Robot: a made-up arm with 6 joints.
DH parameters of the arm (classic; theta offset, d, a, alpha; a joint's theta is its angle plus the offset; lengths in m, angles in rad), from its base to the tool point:
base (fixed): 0 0.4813 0.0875 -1.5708
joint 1: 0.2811 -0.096 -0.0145 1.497
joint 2: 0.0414 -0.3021 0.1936 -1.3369
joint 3: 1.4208 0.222 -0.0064 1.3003
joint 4: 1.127 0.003 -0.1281 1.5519
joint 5: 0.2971 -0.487 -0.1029 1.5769
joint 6: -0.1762 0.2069 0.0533 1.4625
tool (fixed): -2.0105 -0.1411 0 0
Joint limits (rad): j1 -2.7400..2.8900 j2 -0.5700..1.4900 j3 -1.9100..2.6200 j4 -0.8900..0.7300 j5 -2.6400..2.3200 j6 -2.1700..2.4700
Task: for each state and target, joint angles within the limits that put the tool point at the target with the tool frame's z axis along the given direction. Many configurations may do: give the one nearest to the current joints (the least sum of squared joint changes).
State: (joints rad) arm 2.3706 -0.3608 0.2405 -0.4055 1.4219 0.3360
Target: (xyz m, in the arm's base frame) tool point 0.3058 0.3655 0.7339 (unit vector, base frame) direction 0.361 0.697 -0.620
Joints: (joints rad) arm 2.6978 0.4985 -0.2463 -0.6956 1.6684 0.7527
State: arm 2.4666 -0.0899 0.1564 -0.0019 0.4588 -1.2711
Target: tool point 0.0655 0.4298 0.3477 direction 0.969 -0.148 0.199
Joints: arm 2.2746 -0.0186 0.2412 -0.3451 1.0763 -1.0218
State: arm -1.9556 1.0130 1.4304 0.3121 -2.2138 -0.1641
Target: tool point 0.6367 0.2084 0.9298 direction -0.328 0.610 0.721
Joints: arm -2.2055 0.8563 2.1651 0.4205 -1.8161 0.7892
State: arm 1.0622 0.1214 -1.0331 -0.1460 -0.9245 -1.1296
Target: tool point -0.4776 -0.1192 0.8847 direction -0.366 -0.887 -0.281
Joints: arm 1.2446 0.9371 -1.6740 0.1208 -0.0643 -1.0266
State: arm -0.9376 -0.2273 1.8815 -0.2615 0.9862 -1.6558
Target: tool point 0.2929 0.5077 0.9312 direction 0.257 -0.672 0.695
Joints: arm -1.3614 -0.0446 1.9715 -0.7247 0.1813 -1.6065
